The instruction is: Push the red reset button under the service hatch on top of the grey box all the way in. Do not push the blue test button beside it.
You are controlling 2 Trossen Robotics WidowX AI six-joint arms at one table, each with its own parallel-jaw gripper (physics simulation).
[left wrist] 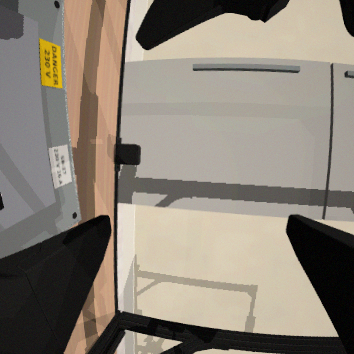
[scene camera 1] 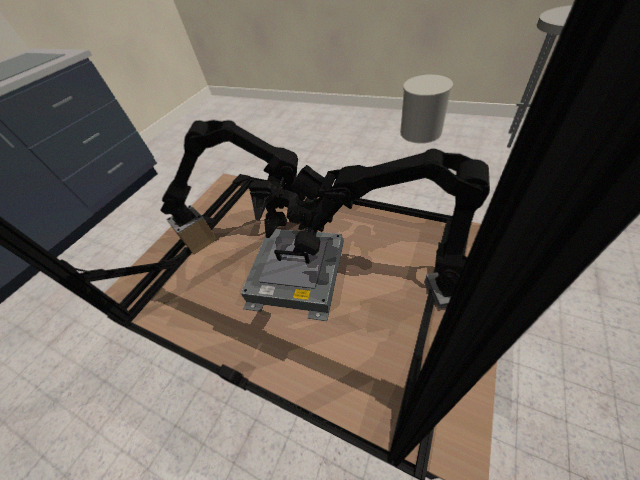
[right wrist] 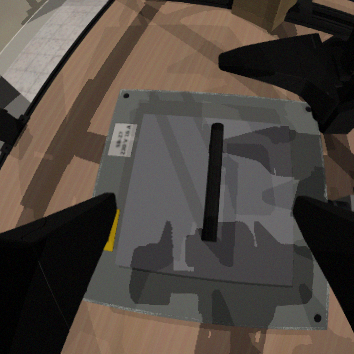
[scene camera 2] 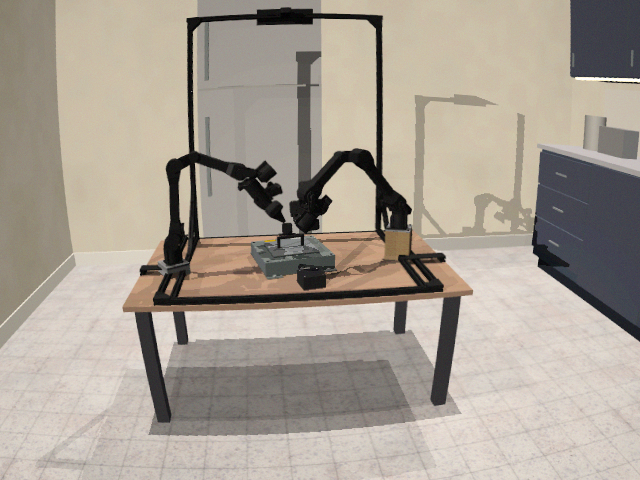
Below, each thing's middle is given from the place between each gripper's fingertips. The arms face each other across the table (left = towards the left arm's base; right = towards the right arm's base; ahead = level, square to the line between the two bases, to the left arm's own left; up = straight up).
Scene:
My right hand is 9 cm above the service hatch [scene camera 1: 284, 267] and 4 cm to the right of it.
Right now the service hatch is 14 cm below my left hand, 5 cm to the right of it and 2 cm ahead of it.

